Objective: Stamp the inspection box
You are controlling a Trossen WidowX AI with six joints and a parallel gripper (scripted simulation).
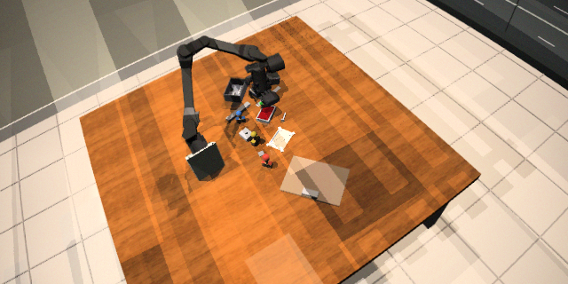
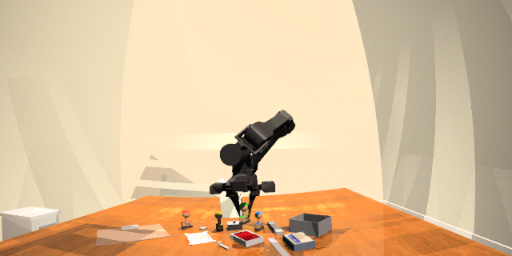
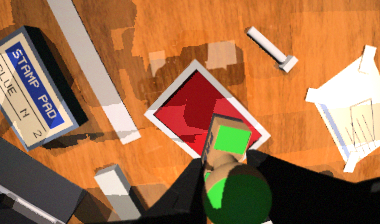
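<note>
Now: the red ink pad 70 mm below my gripper tip. The rest, counted from my gripper tip: bolt (50 mm ahead, 70 mm to the right, 70 mm below); blue-knobbed stamp (110 mm behind, 40 mm to the left, 60 mm below); green-knobbed stamp (right at my gripper tip).
</note>
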